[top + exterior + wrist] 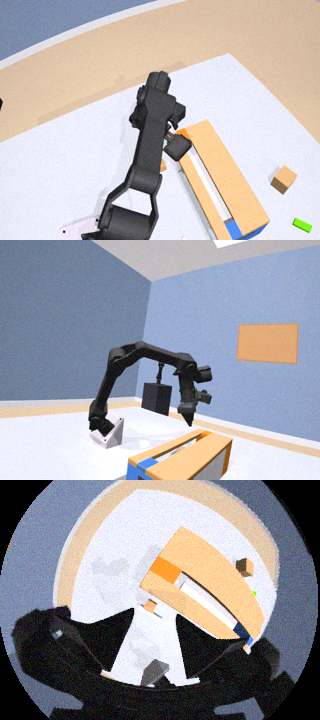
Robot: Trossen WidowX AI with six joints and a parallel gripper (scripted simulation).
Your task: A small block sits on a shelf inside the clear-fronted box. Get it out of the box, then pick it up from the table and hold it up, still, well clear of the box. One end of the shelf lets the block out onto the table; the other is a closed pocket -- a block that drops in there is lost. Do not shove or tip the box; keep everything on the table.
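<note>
The tan block is 14 cm below my gripper tip, 3 cm behind it and 1 cm to the left of it. Round my gripper tip: box 14 cm to the right, 9 cm below, 6 cm ahead; tan cube 33 cm ahead, 20 cm to the right, 13 cm below.
</note>
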